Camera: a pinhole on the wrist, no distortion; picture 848 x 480 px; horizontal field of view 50.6 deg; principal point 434.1 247.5 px. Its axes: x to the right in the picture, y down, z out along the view. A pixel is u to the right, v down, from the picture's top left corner.
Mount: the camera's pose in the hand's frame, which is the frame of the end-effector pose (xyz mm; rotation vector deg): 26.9 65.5 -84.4 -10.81 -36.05 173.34
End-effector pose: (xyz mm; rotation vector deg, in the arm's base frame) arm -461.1 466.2 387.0 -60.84 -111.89 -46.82
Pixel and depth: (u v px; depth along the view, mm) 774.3 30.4 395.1
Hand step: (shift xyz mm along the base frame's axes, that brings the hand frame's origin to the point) -22.2 174.4 -293.9
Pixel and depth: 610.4 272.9 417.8
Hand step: -138.7 136.3 -253.7
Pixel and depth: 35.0 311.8 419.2
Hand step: -276.0 243.5 -48.3
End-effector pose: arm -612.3 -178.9 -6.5 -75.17 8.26 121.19
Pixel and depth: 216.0 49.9 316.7
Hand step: -203.0 127.4 65.8
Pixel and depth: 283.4 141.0 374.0
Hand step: -202.0 169.2 114.5
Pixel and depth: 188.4 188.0 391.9
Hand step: -209.7 215.2 92.9
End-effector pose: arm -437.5 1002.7 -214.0 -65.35 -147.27 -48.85
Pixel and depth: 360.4 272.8 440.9
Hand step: -78.7 121.7 -306.1
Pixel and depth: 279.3 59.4 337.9
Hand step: -22.1 172.3 -195.4
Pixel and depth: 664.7 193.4 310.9
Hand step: 46.7 39.8 -211.6
